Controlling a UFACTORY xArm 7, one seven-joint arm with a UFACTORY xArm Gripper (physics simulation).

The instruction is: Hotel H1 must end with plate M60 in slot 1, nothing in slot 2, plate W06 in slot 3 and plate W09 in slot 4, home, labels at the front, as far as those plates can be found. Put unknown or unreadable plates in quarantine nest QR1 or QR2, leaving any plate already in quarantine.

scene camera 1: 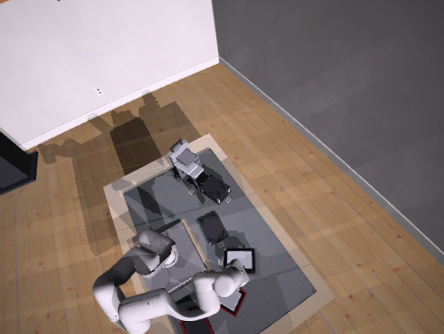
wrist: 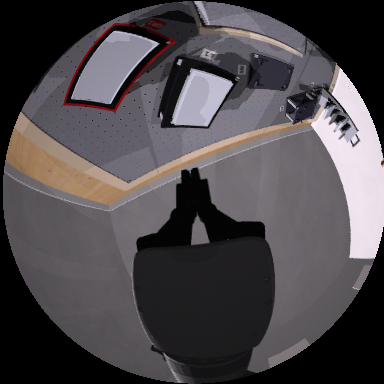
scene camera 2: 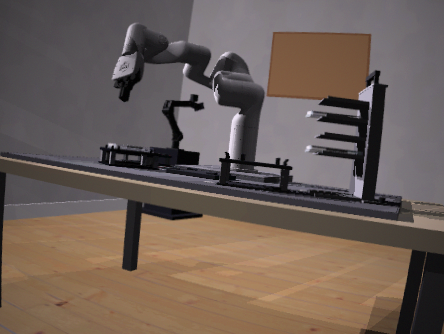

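Seen in the pictures: gripper, fingertip midpoint: (scene camera 1: 242, 268) (wrist: 191, 177) (scene camera 2: 123, 99); arm's base, link origin: (scene camera 2: 240, 170).
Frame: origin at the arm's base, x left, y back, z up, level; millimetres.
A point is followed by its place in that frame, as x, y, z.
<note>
Hotel H1 (scene camera 1: 187, 157) {437, -325, 203} (scene camera 2: 376, 140) {534, -354, 120} (wrist: 340, 117) is a tower with four shelves. In the scene camera 2 view, bright plates show on its second shelf from the top (scene camera 2: 316, 115) {386, -360, 165} and its lowest shelf (scene camera 2: 317, 149) {406, -385, 85}; their labels are unreadable. A pale plate (scene camera 1: 231, 301) {-358, -233, 35} (wrist: 115, 67) {-313, -229, 34} lies in a red-edged quarantine nest (wrist: 91, 105) {-381, -272, 20}. Another pale plate (scene camera 1: 239, 259) {-198, -355, 44} (wrist: 202, 100) {-196, -351, 45} lies in a black nest (wrist: 172, 92) {-245, -324, 30}. A second red-edged nest (scene camera 1: 196, 327) {-391, -33, 20} is partly cut off. My gripper (scene camera 2: 123, 99) {-270, -339, 190} (wrist: 191, 177) {-270, -339, 190} is shut and empty, above the table's far end from the hotel.
A low dark nest (scene camera 1: 212, 227) {47, -296, -8} (wrist: 272, 72) {34, -289, -8} lies between the black nest and a raised dark stand (scene camera 1: 215, 187) {260, -413, 40} (scene camera 2: 255, 162) {292, -463, 40} (wrist: 300, 107) {197, -388, 40} near the hotel. A wood-edged panel (scene camera 1: 192, 240) lies beside my base. A small black jointed arm (scene camera 2: 172, 120) stands behind the nests in the scene camera 2 view.
</note>
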